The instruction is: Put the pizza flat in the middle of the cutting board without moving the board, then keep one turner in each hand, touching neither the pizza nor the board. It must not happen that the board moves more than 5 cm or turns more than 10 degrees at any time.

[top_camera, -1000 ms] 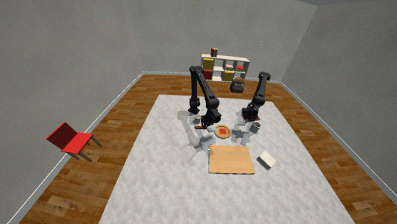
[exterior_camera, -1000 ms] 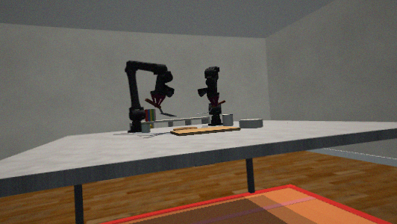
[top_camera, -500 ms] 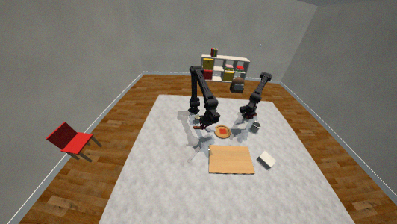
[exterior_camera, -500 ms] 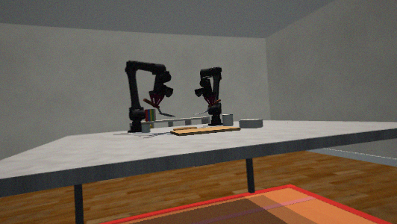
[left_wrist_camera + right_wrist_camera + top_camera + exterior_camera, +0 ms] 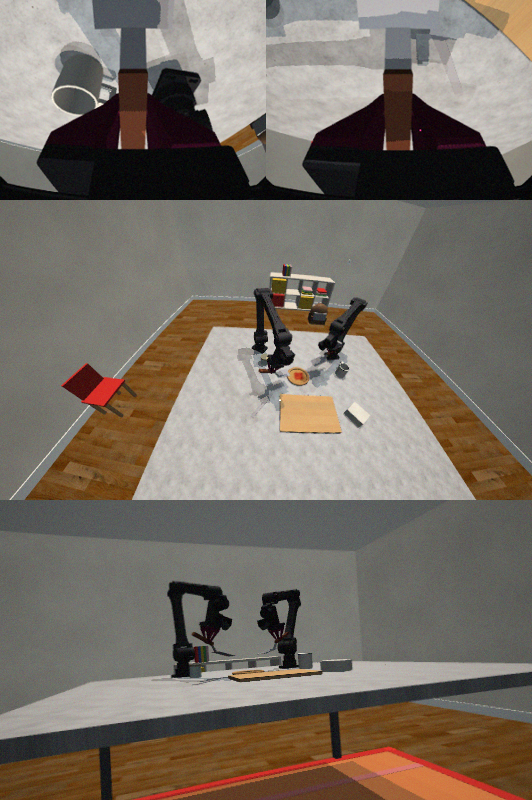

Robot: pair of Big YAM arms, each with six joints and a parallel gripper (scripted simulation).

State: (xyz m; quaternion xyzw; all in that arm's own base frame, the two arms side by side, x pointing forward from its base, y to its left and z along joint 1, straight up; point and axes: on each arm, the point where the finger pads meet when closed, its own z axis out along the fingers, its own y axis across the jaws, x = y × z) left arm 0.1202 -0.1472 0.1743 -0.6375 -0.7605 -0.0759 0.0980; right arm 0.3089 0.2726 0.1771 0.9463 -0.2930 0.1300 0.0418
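My right gripper is now 12 cm past the pizza, 21 cm to the right of it and 17 cm above it. From my right hand the other things lie so: wooden cutting board 16 cm ahead, 26 cm to the left, 17 cm below; then cup 23 cm behind, 6 cm to the right, 14 cm below.
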